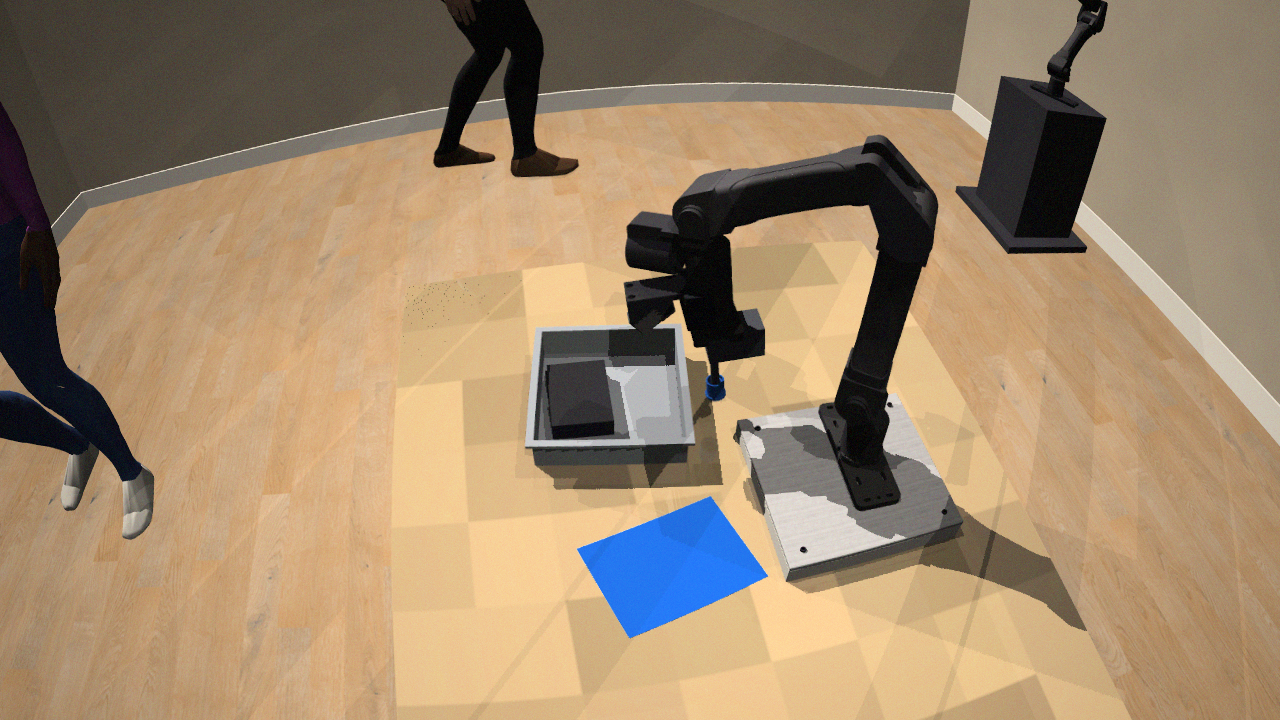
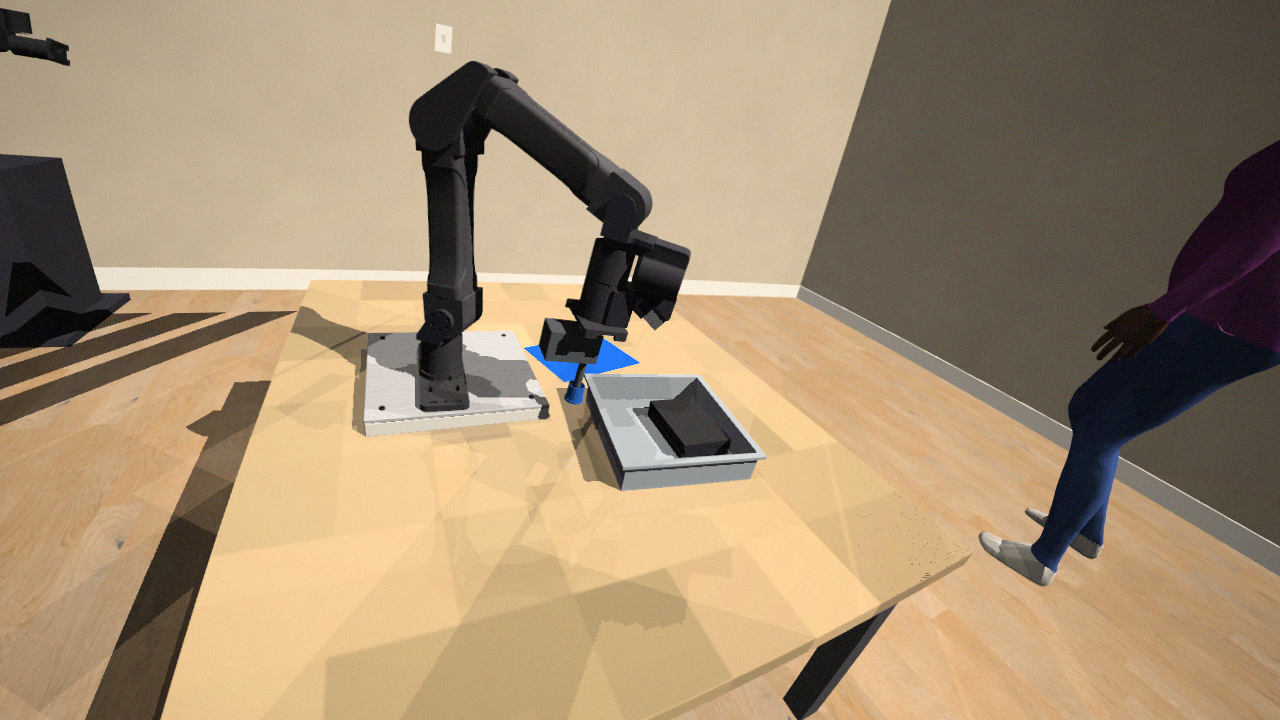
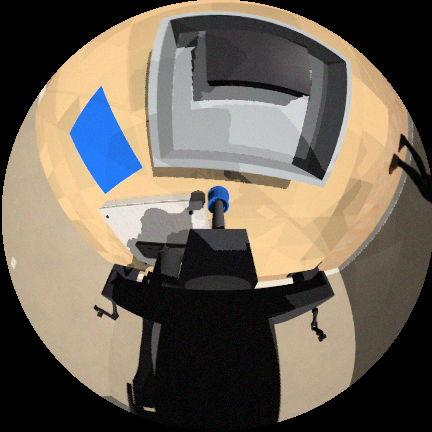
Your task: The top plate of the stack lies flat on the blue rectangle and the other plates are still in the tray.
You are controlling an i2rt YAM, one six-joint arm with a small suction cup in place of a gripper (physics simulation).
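Where they show: hand, its tool point: (image 1: 715, 393) (image 2: 573, 398) (image 3: 217, 195); arm's base, origin of its link: (image 1: 858, 454) (image 2: 441, 375) (image 3: 171, 250).
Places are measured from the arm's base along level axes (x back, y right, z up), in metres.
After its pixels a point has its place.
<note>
A stack of dark plates (image 1: 580, 394) @[x -0.372, y 0.175, z 0.001 m] (image 2: 687, 422) @[x -0.366, y 0.188, z 0.001 m] (image 3: 257, 60) @[x -0.361, y 0.175, z 0.001 m] lies in the grey tray (image 1: 691, 420) @[x -0.228, y 0.087, z 0.019 m] (image 2: 689, 477) @[x -0.315, y 0.293, z -0.016 m] (image 3: 155, 100) @[x -0.311, y 0.064, z 0.019 m], towards the side away from the arm's base; single plates are hard to tell apart. The blue rectangle (image 1: 673, 567) @[x -0.284, y -0.118, z -0.030 m] (image 2: 613, 358) @[x -0.348, y -0.096, z -0.030 m] (image 3: 104, 142) @[x -0.282, y -0.086, z -0.030 m] lies flat on the table with no plate on it. My gripper, a small blue suction cup (image 1: 715, 389) (image 2: 574, 394) (image 3: 218, 199), hangs between the tray and the base plate, beside the tray's near wall and apart from the stack. It is open, with nothing on it.
The metal base plate (image 1: 805, 537) @[x -0.116, y -0.124, z 0.002 m] (image 2: 393, 358) @[x 0.075, y -0.060, z 0.002 m] (image 3: 120, 220) @[x -0.110, y -0.104, z 0.002 m] carries the arm. It stands close to the tray and the blue rectangle. The table (image 1: 483, 662) @[x -0.534, y -0.238, z -0.031 m] (image 2: 402, 555) @[x 0.061, y 0.329, z -0.031 m] bears them all. People stand on the floor, and a dark pedestal (image 1: 1042, 161) stands behind.
</note>
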